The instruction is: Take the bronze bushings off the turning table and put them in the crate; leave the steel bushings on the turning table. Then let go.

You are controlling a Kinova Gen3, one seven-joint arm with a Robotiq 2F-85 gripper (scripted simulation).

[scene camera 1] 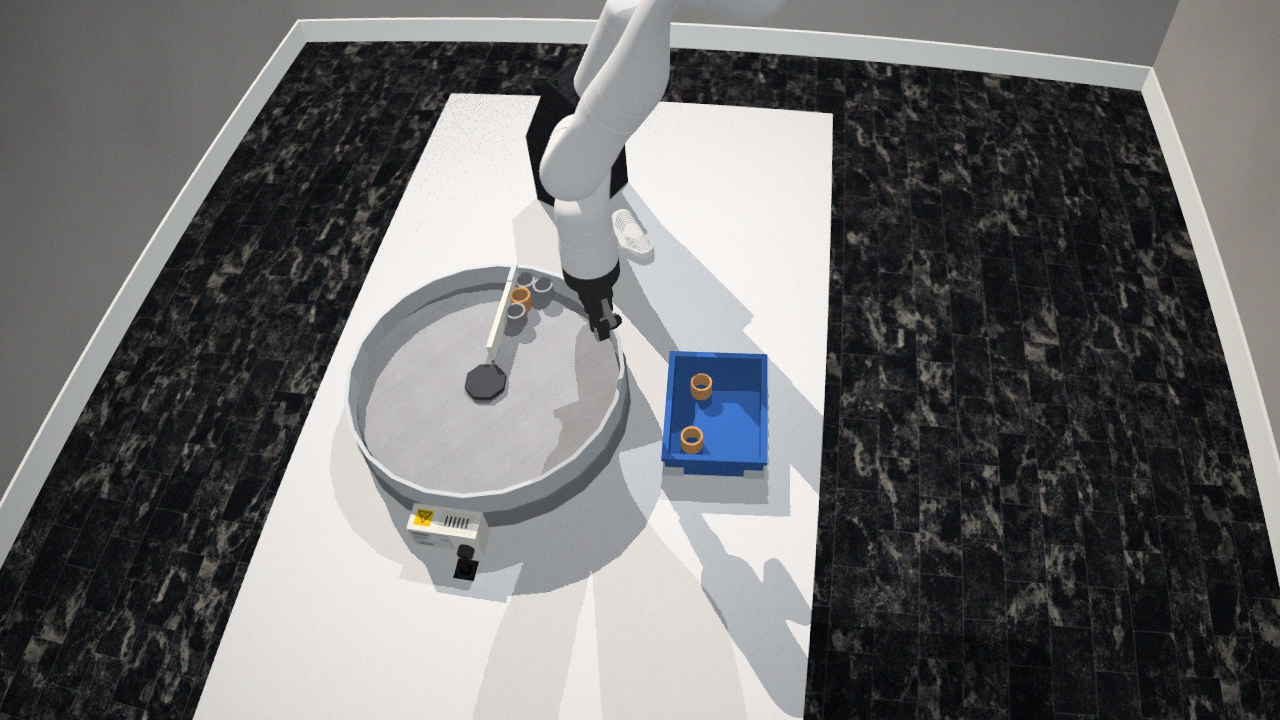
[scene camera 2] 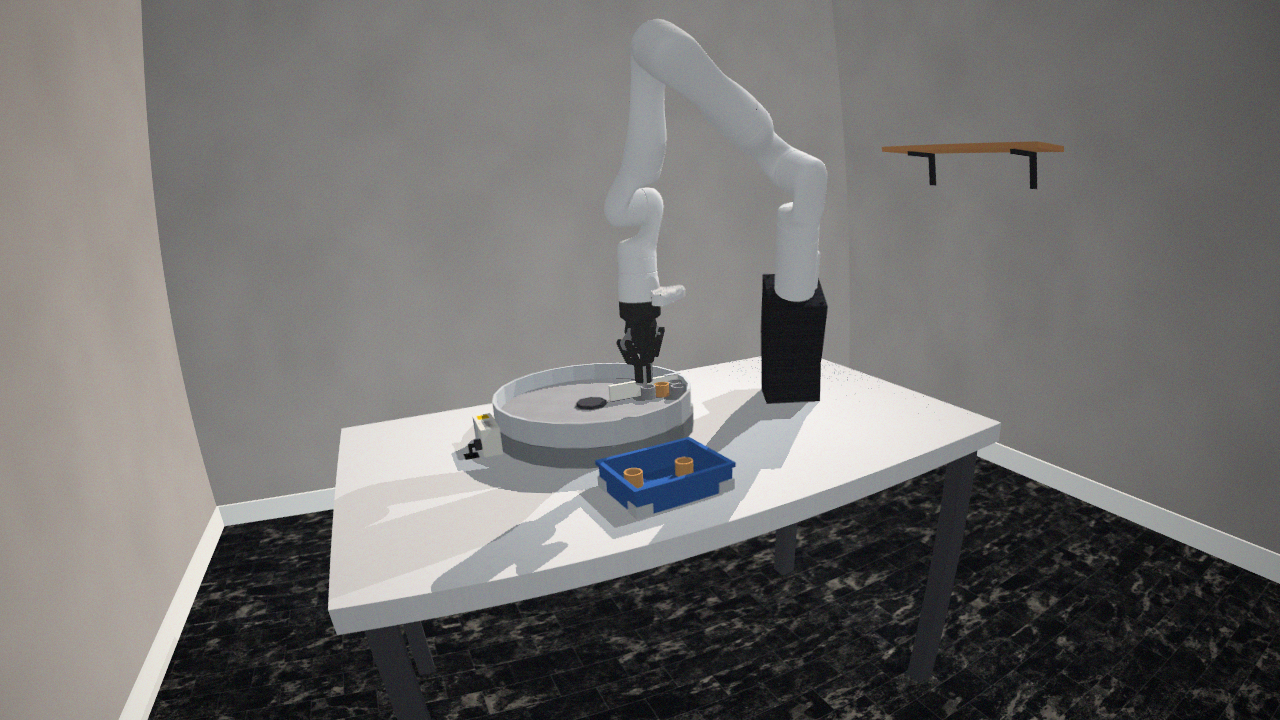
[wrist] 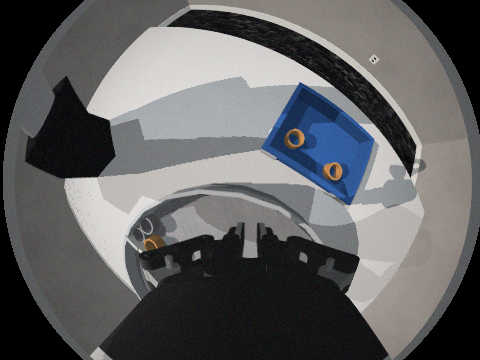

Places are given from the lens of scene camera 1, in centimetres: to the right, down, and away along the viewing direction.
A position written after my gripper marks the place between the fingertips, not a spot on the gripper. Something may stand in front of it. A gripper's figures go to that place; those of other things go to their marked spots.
my gripper [scene camera 1: 600,333]: -6, -4, 129
blue crate [scene camera 1: 732,421]: 14, 9, 134
round grey turning table [scene camera 1: 429,413]: -31, 8, 132
